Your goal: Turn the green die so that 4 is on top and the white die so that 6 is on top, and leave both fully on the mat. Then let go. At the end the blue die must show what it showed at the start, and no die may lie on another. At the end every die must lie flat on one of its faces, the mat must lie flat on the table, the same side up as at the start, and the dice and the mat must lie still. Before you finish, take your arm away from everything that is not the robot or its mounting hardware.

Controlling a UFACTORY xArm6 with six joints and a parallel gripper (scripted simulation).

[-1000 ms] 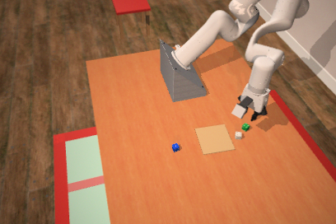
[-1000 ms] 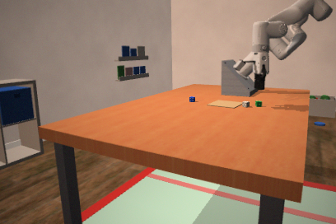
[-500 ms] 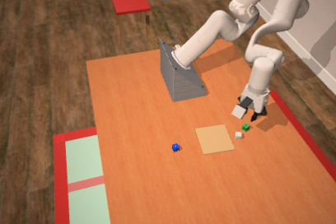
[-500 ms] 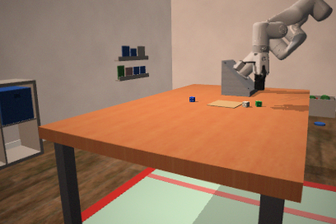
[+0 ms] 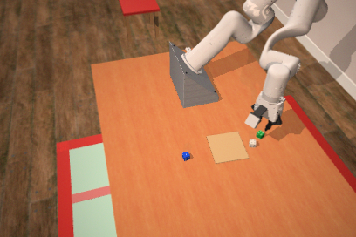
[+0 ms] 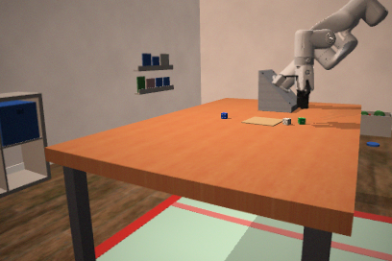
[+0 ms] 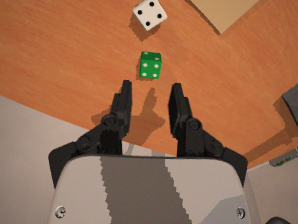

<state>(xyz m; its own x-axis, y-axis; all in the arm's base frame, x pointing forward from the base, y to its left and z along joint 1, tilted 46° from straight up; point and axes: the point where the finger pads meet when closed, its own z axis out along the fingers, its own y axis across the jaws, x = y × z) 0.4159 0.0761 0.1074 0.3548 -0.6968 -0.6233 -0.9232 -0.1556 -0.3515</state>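
Now: the green die 7 cm below my hand. The rest, counted from my hand: tan mat: 16 cm to the right, 8 cm below, 1 cm behind; then blue die: 33 cm to the right, 7 cm below, 2 cm behind; then white die: 7 cm below, 6 cm to the right, 3 cm ahead.
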